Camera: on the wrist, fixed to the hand. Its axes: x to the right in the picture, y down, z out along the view.
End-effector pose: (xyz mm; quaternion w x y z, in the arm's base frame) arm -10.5 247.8 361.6 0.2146 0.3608 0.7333 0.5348
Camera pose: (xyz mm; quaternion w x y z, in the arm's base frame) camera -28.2 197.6 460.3 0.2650 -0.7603 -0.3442 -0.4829
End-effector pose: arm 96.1 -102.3 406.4 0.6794 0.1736 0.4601 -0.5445
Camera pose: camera 133.8 -6.6 361.6 0.8324 0.5185 0.1932 0.0301
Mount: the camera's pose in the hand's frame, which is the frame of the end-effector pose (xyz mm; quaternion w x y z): -19.6 79.0 -77.2 0.7281 0.0887 0.0358 0.6787
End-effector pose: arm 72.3 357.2 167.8 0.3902 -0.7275 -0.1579 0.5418
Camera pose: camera 120.3 262.8 130.8 0.0134 0.6217 -0.4408 -0.6473
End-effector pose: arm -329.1 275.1 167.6 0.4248 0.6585 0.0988 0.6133
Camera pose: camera -433.3 247.2 198.4 0.1689 -0.5623 0.3054 -0.7497
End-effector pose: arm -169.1 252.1 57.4 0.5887 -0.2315 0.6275 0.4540
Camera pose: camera -271.2 220.3 91.3 0.1186 0.2933 0.6754 0.6662
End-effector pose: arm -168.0 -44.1 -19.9 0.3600 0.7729 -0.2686 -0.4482
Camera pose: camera -115.8 -52.4 79.0 0.5074 0.4284 -0.7470 -0.0305
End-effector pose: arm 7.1 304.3 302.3 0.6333 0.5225 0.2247 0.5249
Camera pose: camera -98.0 311.9 340.8 0.0505 0.5703 -0.1218 0.8108
